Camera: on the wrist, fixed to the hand. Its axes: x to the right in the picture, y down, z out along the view.
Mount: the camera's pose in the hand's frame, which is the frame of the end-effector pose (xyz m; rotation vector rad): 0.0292 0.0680 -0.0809 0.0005 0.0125 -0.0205
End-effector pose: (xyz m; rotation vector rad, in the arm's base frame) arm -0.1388 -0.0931 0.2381 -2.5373 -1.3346 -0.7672
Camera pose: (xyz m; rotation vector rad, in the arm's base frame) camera -0.0995 -0.1424 0.3278 -2.5180 -1.3588 -0.7851
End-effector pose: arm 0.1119 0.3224 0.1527 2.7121 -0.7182 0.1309
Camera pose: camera 0.1032 0.2806 0.2537 2.7159 -0.6867 0.1430
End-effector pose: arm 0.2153 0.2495 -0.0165 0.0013 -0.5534 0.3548
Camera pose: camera 0.2576 0.3307 -0.0768 0.0052 -0.5406 0.3348
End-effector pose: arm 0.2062 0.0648 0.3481 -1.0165 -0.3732 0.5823
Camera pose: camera 0.2545 0.0543 0.2502 -1.0143 -0.3720 0.5573
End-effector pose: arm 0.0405 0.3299 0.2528 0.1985 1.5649 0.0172
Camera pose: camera -0.0318 0.4101 0.2337 0.1830 1.5793 0.0020
